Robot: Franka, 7 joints.
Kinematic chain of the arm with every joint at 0, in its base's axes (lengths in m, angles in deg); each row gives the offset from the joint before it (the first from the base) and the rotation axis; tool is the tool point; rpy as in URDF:
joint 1: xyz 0 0 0.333 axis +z
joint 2: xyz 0 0 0 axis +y
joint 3: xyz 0 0 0.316 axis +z
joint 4: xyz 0.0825 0 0 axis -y
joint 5: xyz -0.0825 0 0.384 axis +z
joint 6: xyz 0 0 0 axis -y
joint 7: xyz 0.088 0 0 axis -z
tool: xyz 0 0 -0.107 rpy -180 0 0
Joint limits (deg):
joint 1: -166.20..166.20
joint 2: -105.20..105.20
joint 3: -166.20..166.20
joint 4: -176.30..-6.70
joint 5: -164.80..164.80
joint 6: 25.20..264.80
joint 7: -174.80..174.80
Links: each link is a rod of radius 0.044 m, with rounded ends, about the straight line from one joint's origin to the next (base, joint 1, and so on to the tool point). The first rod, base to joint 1, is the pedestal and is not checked.
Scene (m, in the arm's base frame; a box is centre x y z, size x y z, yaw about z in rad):
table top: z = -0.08
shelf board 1: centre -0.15 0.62 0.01 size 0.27 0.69 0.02 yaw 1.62
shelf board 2: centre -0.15 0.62 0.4 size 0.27 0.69 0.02 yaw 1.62
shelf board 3: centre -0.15 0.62 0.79 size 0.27 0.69 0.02 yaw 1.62
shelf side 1: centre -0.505 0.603 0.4 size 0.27 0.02 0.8 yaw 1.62
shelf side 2: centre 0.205 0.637 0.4 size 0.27 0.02 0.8 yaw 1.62
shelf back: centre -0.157 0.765 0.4 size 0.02 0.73 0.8 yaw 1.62
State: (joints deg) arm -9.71 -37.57 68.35 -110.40 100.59 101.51 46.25
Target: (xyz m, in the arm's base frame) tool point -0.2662 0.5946 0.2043
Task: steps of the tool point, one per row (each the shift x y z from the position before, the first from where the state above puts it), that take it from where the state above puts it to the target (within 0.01 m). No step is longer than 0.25 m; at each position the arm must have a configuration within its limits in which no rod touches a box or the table.
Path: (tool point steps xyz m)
1: 0.0184 -0.1016 -0.0086
2: -0.0071 -0.1273 0.0086
3: 0.1206 -0.1569 0.0904
4: -0.0088 -0.2002 0.0533
5: -0.1355 -0.1525 0.0071
6: -0.2031 -0.0367 -0.0421
7: -0.1823 0.0931 -0.0882
8: -0.0865 0.1788 -0.1242
9: 0.0381 0.1839 -0.1455
10: 0.1340 0.1116 -0.1487
11: -0.0105 0.1254 -0.0011
12: -0.0011 0.1101 0.0011

